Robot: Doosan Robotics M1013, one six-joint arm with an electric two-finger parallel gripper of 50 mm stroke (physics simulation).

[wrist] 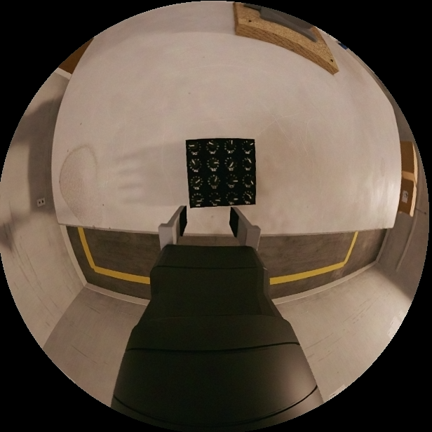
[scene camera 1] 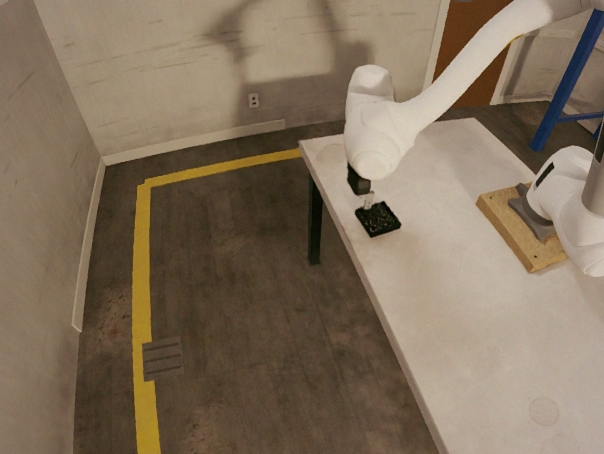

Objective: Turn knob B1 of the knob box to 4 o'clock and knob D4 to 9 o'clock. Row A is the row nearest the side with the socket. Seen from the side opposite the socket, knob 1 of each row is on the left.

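Seen in the pictures: gripper, fingertip midpoint: (scene camera 1: 363,201); arm's base at its link origin: (scene camera 1: 539,215).
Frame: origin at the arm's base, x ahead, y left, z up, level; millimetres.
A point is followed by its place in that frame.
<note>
The black knob box (scene camera 1: 378,220) {x 551, y -173, z -13 mm} (wrist: 222,172) lies flat on the white table, near its edge. In the wrist view its top shows four rows of four small knobs with light pointers and dial marks. The pointers face various ways; the labels are too small to read. The socket cannot be made out, so I cannot tell which row is A. My gripper (scene camera 1: 368,201) {x 590, y -215, z 40 mm} (wrist: 208,214) is open and empty, its fingers pointing down. In the wrist view its fingertips appear just below the box's lower edge, toward the near table edge. In the scene view they overlap the box's far corner.
The white table (scene camera 1: 450,300) {x 475, y 135, z -43 mm} (wrist: 150,90) carries a wooden board (scene camera 1: 510,235) {x 170, y 29, z -8 mm} (wrist: 285,40) under the robot's base. The white arm (scene camera 1: 460,65) {x 525, y -55, z 523 mm} reaches over the table from the right. Cardboard boxes (wrist: 407,192) show at the wrist view's right edge. A yellow line (scene camera 1: 142,270) runs along the floor.
</note>
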